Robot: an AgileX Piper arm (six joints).
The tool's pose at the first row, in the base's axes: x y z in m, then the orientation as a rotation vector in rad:
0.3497, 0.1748, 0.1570, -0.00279, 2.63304, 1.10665
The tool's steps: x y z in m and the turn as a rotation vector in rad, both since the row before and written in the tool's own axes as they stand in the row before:
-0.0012, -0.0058, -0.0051, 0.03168, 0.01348, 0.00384
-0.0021, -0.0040, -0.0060, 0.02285, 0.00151, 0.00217
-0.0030, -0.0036, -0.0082, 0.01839, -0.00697, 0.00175
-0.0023, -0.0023, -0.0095, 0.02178, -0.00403, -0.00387
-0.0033, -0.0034, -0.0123, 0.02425, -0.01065, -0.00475
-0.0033, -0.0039, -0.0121, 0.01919, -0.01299, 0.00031
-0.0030, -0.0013, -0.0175, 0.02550, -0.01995, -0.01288
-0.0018, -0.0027, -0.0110, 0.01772, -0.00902, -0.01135
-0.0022, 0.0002, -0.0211, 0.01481, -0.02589, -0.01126
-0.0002, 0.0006, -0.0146, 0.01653, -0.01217, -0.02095
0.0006, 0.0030, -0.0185, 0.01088, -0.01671, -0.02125
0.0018, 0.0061, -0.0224, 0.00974, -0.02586, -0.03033
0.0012, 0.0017, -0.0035, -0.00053, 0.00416, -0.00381
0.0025, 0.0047, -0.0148, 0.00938, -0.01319, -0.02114
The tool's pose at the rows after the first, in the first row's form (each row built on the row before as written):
0.3502, 0.1670, 0.1566, 0.00131, 2.66328, 1.06970
0.3511, 0.1598, 0.1585, 0.00788, 2.67730, 1.04028
0.3523, 0.1514, 0.1626, 0.01740, 2.68101, 1.01428
0.3523, 0.1433, 0.1685, 0.01855, 2.68737, 0.98285
0.3525, 0.1326, 0.1762, 0.02222, 2.68836, 0.94610
0.3526, 0.1218, 0.1837, 0.03269, 2.68562, 0.91712
0.3505, 0.1100, 0.1969, 0.02988, 2.67605, 0.87415
0.3490, 0.1013, 0.2042, 0.02267, 2.67303, 0.84488
0.3443, 0.0895, 0.2212, 0.02193, 2.65282, 0.81582
0.3394, 0.0821, 0.2328, 0.00333, 2.64392, 0.78460
0.3319, 0.0750, 0.2484, -0.01520, 2.62813, 0.75998
0.3211, 0.0689, 0.2681, -0.04212, 2.60111, 0.73230
0.3184, 0.0687, 0.2711, -0.04880, 2.60409, 0.73231
0.3096, 0.0655, 0.2837, -0.06835, 2.59040, 0.71061

